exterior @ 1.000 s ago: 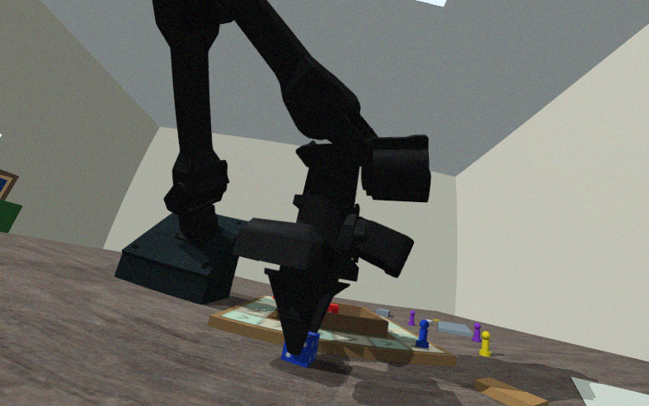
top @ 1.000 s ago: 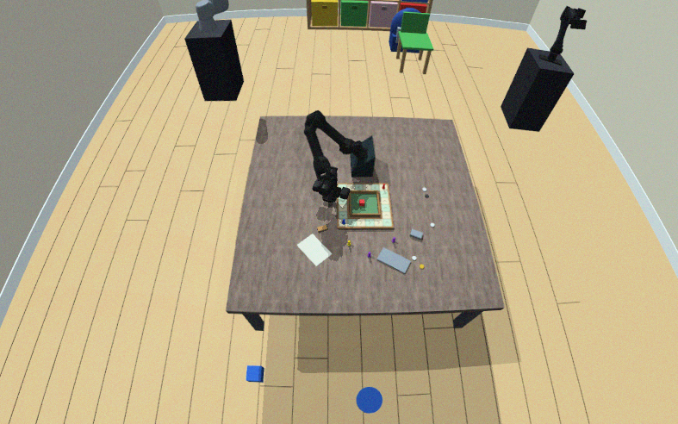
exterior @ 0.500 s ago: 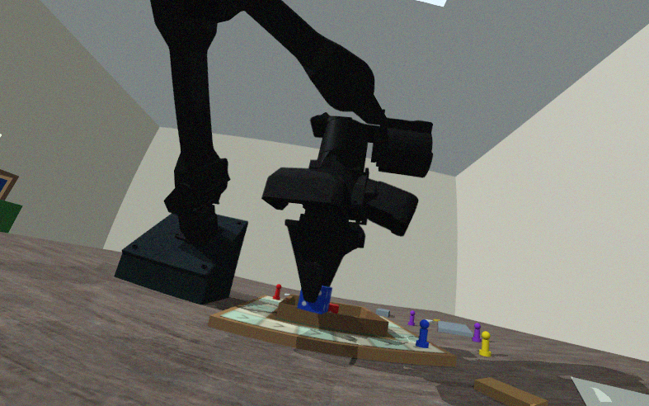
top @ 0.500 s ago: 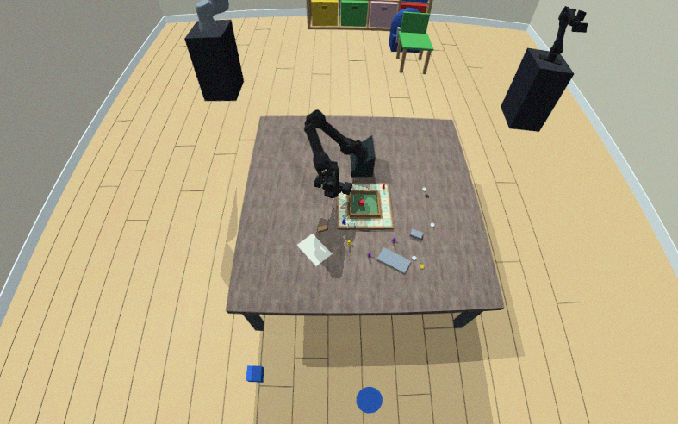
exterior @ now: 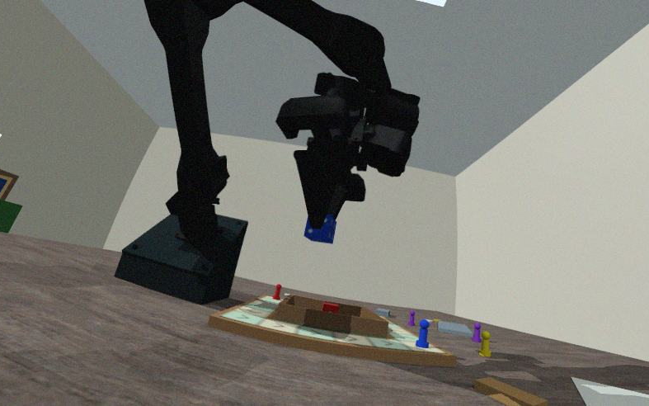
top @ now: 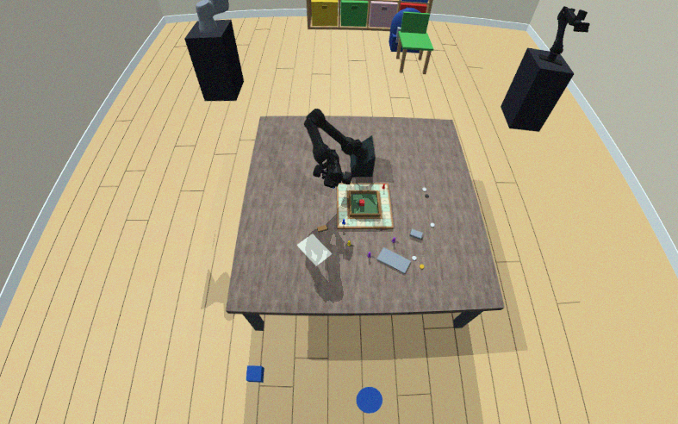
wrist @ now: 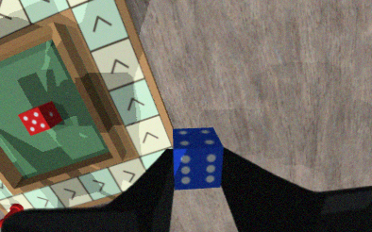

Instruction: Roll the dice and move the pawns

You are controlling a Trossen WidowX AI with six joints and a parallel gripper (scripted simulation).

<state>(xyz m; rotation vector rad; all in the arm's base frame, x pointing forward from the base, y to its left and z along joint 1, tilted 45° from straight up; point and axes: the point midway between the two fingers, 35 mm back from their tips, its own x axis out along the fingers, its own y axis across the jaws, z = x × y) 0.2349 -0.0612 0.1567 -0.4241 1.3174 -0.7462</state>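
My gripper tip is 27 cm to the right of the red pawn, 10 cm above it and 9 cm past it. Also, from my gripper tip: yellow pawn (27 cm ahead, 11 cm below, 9 cm to the left); then blue pawn (15 cm ahead, 10 cm below, 6 cm to the left); then wooden block (18 cm ahead, 12 cm below, 4 cm to the right).
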